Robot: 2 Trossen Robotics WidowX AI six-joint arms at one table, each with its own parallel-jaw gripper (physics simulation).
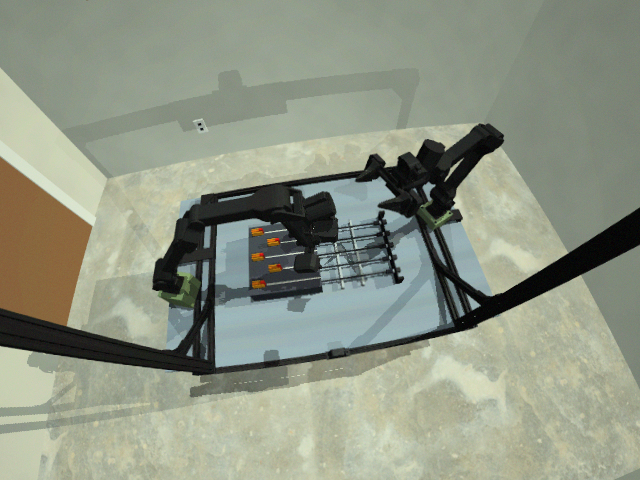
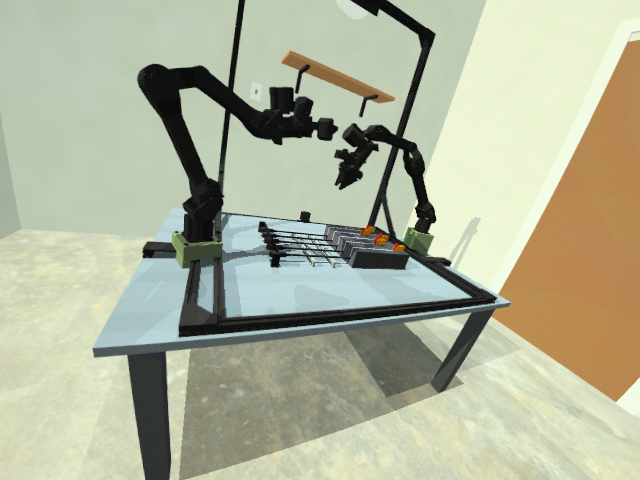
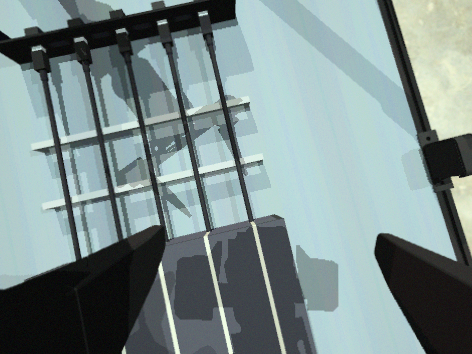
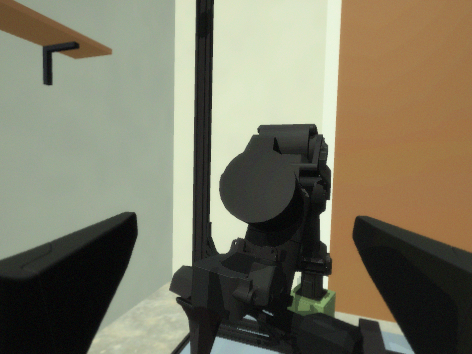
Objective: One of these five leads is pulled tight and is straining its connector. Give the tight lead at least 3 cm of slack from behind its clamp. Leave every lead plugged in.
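Where they show: left gripper, fingertip midpoint: (image 1: 322,254) (image 2: 337,187) (image 3: 268,239); right gripper, fingertip midpoint: (image 1: 366,192) (image 4: 247,224); left arm's base, link origin: (image 1: 173,284) (image 2: 420,231) (image 4: 311,292); right arm's base, link origin: (image 1: 436,210) (image 2: 197,237).
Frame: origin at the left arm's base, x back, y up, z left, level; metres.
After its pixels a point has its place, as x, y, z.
Observation:
Five dark leads run side by side from connectors in a black bar (image 1: 391,260) @[-0.754, -0.087, 0.222] (image 3: 145,22) @[-0.746, -0.079, 0.251] to a dark grey block (image 1: 258,269) @[-0.279, -0.044, 0.113] (image 2: 377,259) (image 3: 250,300) @[-0.428, -0.043, 0.112], where they continue as pale lines. All look nearly straight; I cannot tell which is tight. Several orange-red clamps, such as the front clamp (image 1: 257,283) @[-0.295, -0.021, 0.054] (image 2: 399,248) @[-0.246, -0.029, 0.268], sit at the block's far end. My left gripper (image 1: 307,250) (image 2: 347,180) @[-0.517, 0.130, 0.118] (image 3: 268,239) @[-0.517, 0.130, 0.118] is open and empty, above the block, and hides parts of some leads. My right gripper (image 1: 369,192) @[-0.619, 0.328, 0.197] (image 2: 334,129) @[-0.619, 0.328, 0.197] is open and empty, raised high, away from the leads.
Two white crossbars, one of them the nearer strip (image 3: 90,197) @[-0.526, -0.088, 0.308], lie across under the leads. A black frame with an upright (image 4: 202,125) @[-0.184, 0.435, -0.234] surrounds the work area. A small black box (image 1: 338,352) @[-0.592, -0.055, -0.130] (image 3: 445,157) @[-0.590, -0.073, -0.115] sits on its edge. A wooden shelf (image 2: 338,77) (image 4: 75,37) hangs on the wall.

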